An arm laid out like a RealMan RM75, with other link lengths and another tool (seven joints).
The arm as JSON. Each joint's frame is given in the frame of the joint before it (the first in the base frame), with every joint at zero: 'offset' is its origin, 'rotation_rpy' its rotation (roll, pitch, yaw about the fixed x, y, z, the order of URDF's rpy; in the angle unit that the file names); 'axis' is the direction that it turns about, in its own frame. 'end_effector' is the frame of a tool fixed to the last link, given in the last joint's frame.
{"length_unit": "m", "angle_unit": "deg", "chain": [
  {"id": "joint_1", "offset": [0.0, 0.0, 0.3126], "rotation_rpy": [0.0, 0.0, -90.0], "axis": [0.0, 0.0, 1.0]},
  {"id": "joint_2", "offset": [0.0, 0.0, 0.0], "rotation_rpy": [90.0, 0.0, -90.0], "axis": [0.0, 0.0, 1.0]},
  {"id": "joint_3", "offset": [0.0, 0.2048, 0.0], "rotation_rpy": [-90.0, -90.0, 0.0], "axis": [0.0, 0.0, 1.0]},
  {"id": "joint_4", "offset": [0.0, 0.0, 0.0], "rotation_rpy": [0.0, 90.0, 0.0], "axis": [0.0, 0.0, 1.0]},
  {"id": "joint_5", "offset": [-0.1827, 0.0, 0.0], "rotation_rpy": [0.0, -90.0, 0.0], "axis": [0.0, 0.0, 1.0]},
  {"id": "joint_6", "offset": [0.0, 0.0, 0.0], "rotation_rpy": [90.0, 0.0, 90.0], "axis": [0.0, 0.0, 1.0]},
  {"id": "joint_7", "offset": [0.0, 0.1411, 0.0], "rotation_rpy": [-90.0, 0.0, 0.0], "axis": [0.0, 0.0, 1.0]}
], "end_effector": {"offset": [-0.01, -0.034, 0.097], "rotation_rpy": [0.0, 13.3, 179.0]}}
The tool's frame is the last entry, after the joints.
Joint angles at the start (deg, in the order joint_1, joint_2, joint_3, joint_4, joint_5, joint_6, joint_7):
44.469, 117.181, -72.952, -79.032, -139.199, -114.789, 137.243
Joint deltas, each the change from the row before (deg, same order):
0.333, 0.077, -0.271, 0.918, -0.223, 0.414, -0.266
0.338, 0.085, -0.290, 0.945, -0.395, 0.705, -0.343
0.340, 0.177, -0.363, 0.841, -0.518, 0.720, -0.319
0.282, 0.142, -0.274, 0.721, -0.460, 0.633, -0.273
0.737, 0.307, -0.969, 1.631, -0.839, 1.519, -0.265
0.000, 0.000, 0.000, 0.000, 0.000, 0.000, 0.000
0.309, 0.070, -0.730, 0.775, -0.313, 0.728, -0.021
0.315, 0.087, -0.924, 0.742, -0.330, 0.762, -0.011
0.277, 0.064, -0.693, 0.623, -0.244, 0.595, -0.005
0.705, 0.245, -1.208, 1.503, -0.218, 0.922, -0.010
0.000, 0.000, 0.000, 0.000, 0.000, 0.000, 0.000
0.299, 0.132, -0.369, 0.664, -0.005, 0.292, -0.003
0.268, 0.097, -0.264, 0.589, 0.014, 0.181, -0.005
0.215, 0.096, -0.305, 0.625, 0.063, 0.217, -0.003
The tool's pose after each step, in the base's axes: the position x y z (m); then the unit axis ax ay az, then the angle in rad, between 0 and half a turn. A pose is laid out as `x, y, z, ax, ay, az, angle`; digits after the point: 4 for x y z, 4 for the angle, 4 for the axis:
0.1346, 0.2282, 0.0311, 0.9257, -0.2103, 0.3144, 3.0656
0.1358, 0.2297, 0.0289, 0.9252, -0.2090, 0.3168, 3.0662
0.1369, 0.2310, 0.0265, 0.9246, -0.2069, 0.3199, 3.0680
0.1380, 0.2323, 0.0245, 0.9240, -0.2054, 0.3225, 3.0702
0.1398, 0.2348, 0.0193, 0.9225, -0.2016, 0.3292, 3.0745
0.1398, 0.2348, 0.0193, 0.9225, -0.2016, 0.3292, 3.0745
0.1413, 0.2356, 0.0169, 0.9213, -0.1994, 0.3339, 3.0758
0.1429, 0.2361, 0.0142, 0.9199, -0.1960, 0.3397, 3.0772
0.1441, 0.2366, 0.0122, 0.9188, -0.1934, 0.3441, 3.0782
0.1453, 0.2358, 0.0077, 0.9169, -0.1888, 0.3516, 3.0710
0.1453, 0.2358, 0.0077, 0.9169, -0.1888, 0.3516, 3.0710
0.1454, 0.2350, 0.0058, 0.9163, -0.1876, 0.3538, 3.0658
0.1455, 0.2343, 0.0045, 0.9158, -0.1869, 0.3556, 3.0604
0.1458, 0.2333, 0.0029, 0.9151, -0.1865, 0.3574, 3.0543

